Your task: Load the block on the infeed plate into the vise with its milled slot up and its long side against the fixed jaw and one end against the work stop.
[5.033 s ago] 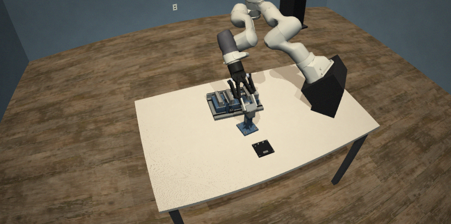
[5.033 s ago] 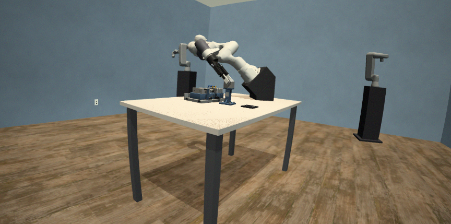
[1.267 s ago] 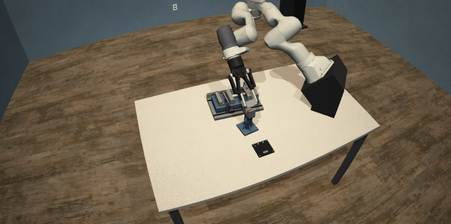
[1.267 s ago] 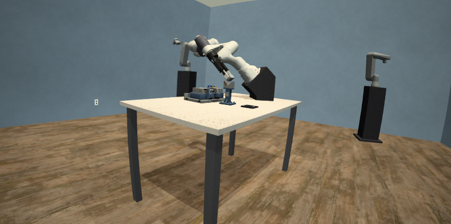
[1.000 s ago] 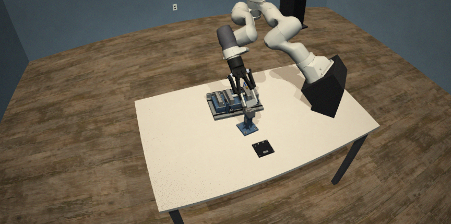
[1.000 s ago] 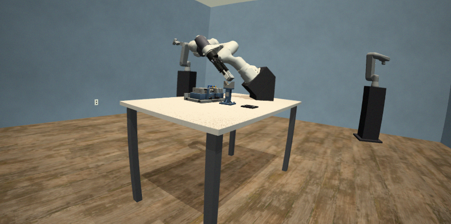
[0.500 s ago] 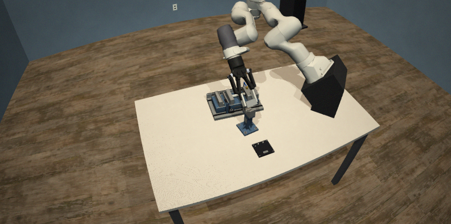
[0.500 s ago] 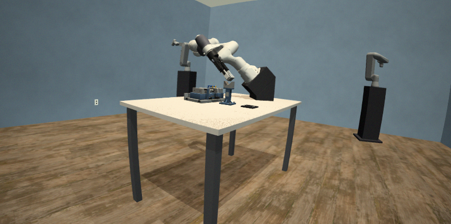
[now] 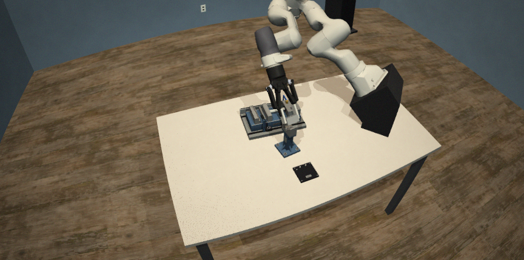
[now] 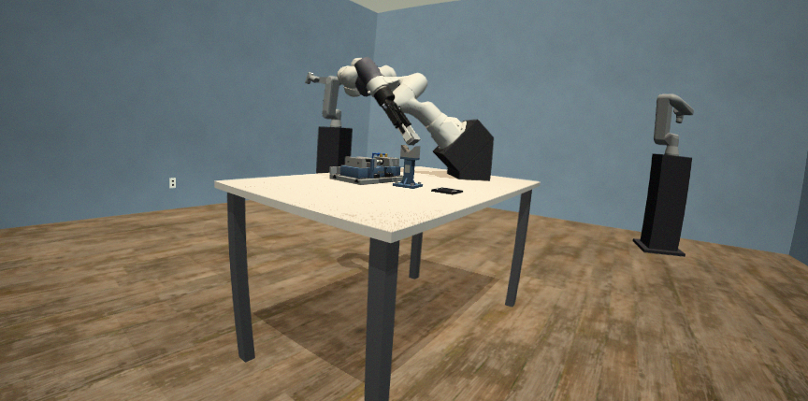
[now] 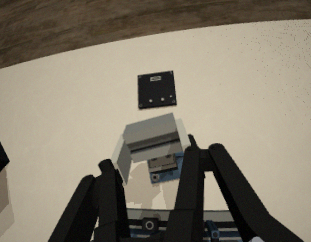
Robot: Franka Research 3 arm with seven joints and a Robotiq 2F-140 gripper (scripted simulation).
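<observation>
Right now my hand is 2 cm above the part and 1 cm to the right of it. The rest, counted from my hand: black infeed plate (20 cm below, 18 cm to the left, 3 cm ahead); then vise (18 cm to the right, 17 cm below, 5 cm behind); then air cylinder (15 cm to the right, 14 cm behind, 13 cm below).
</observation>
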